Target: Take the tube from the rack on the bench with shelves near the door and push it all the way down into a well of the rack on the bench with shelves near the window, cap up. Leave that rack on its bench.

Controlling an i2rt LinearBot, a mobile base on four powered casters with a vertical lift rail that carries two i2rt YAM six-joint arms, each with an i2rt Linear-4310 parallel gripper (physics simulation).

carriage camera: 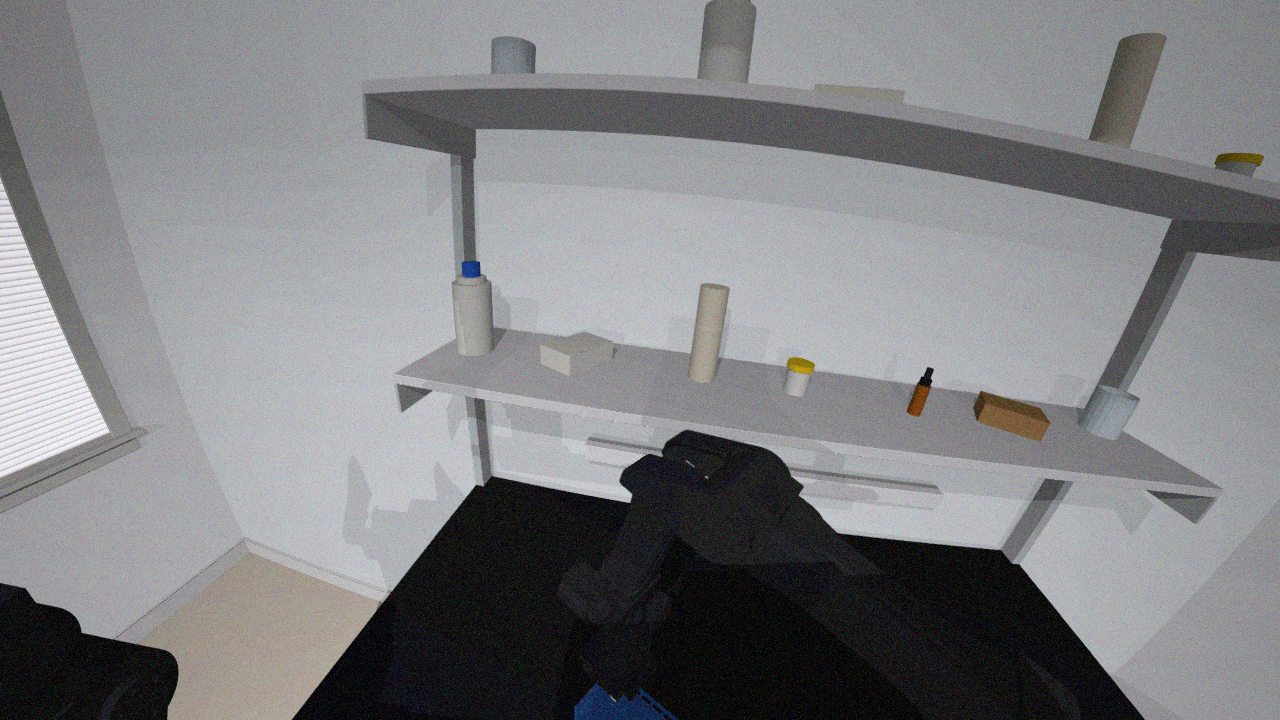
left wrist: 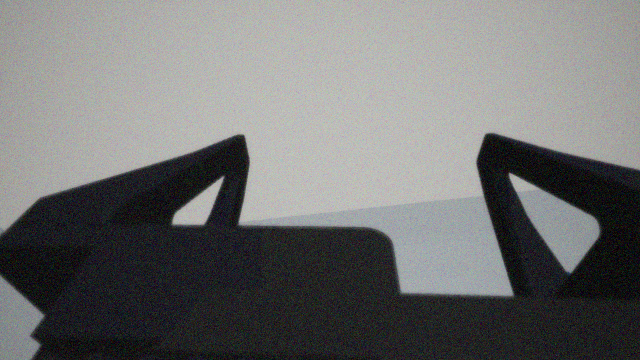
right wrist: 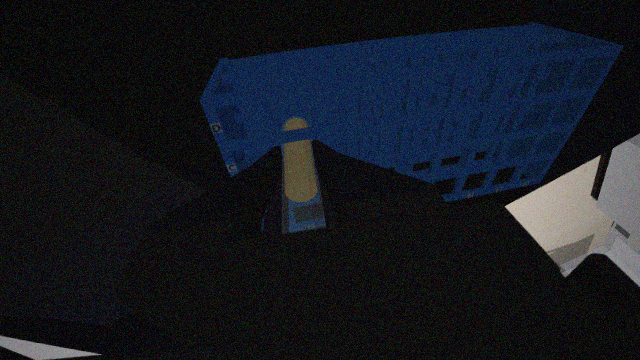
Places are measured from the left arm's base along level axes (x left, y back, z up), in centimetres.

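Pixels of known places: left gripper, fingertip midpoint: (left wrist: 361,147); right gripper, fingertip midpoint: (carriage camera: 615,693) (right wrist: 298,154).
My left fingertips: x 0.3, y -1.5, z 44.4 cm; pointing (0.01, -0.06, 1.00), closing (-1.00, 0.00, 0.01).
Ahead of a thing's pixels: the offset from my left fingertips to its middle. "spot": to the spot under its first point. Level surfaces: height alone.
The tube @(dy -23.1, dx -36.3, dz -71.1 cm) (right wrist: 301,172), clear with yellow contents, is held between the fingers of my right gripper (right wrist: 298,154) (carriage camera: 614,694). The blue rack @(dy -18.0, dx -40.7, dz -76.4 cm) (right wrist: 375,95) (carriage camera: 623,709) stands on the black bench @(dz -79.3 cm) (carriage camera: 528,523) with shelves near the window. In the right wrist view, the tube's far end is over the rack near its lettered edge, and a blue bar of the rack crosses in front of it, so the tip is at least partly inside a well. How deep it sits and its cap are unclear. My left gripper (left wrist: 361,147) is open and empty, facing a pale wall.
A lower shelf @(dz -33.6 cm) (carriage camera: 626,394) above the bench carries a blue-capped bottle @(spot: dy -62.4, dx -5.5, dz -25.2 cm) (carriage camera: 473,315), a tall cylinder @(spot: dy -57.1, dx -49.3, dz -23.8 cm) (carriage camera: 708,333), a yellow-lidded jar @(spot: dy -54.0, dx -66.4, dz -29.8 cm) (carriage camera: 797,377), an amber bottle @(spot: dy -48.5, dx -88.4, dz -29.9 cm) (carriage camera: 918,397) and a brown box @(spot: dy -43.9, dx -106.4, dz -30.5 cm) (carriage camera: 1011,416). An upper shelf (carriage camera: 671,111) hangs above. The window @(spot: dy -80.5, dx +152.1, dz -53.3 cm) (carriage camera: 40,358) is at left.
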